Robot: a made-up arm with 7 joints. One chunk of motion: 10 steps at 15 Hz.
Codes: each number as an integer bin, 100 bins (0 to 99) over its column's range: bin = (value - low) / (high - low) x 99, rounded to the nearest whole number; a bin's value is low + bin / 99 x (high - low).
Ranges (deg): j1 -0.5..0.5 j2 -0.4..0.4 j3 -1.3..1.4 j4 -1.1..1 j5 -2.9..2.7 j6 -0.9..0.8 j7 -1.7..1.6
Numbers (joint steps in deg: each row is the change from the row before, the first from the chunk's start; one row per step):
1: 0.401 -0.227 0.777 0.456 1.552 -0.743 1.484
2: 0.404 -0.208 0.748 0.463 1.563 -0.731 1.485
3: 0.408 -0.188 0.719 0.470 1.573 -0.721 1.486
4: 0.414 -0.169 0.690 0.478 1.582 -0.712 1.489
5: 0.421 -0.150 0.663 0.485 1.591 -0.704 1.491
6: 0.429 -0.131 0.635 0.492 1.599 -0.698 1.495
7: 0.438 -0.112 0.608 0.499 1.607 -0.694 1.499
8: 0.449 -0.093 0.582 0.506 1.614 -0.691 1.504
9: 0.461 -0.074 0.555 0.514 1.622 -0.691 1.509
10: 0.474 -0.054 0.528 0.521 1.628 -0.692 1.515
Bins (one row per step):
1: 89 21 76 73 79 9 96
2: 89 24 75 74 79 10 96
3: 90 26 74 74 79 10 96
4: 90 29 73 74 79 11 96
5: 91 31 72 75 79 11 96
6: 92 33 71 75 80 12 96
7: 93 36 70 75 80 12 96
8: 94 38 69 76 80 12 96
9: 95 40 68 76 80 12 96
10: 96 43 67 76 80 12 96

